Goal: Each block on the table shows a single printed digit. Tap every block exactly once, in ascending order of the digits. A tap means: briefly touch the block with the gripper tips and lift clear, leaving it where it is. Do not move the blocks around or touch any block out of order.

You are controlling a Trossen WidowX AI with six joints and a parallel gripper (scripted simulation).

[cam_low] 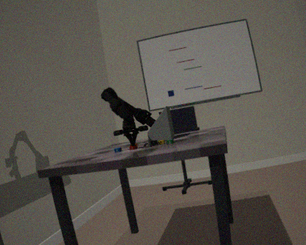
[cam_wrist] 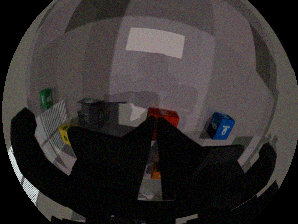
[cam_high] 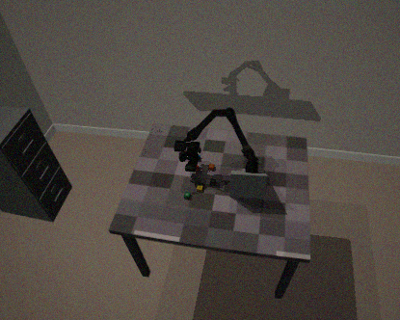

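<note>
Right now the red block is 10 mm to the right of my gripper tip, 10 mm below it and 10 mm behind it. Also, from my gripper tip: blue block: 90 mm to the right, 10 mm below, 10 mm ahead; then grey block: 80 mm to the left, 20 mm behind, 10 mm below; then orange block: 100 mm behind, 40 mm to the right, 10 mm below.
</note>
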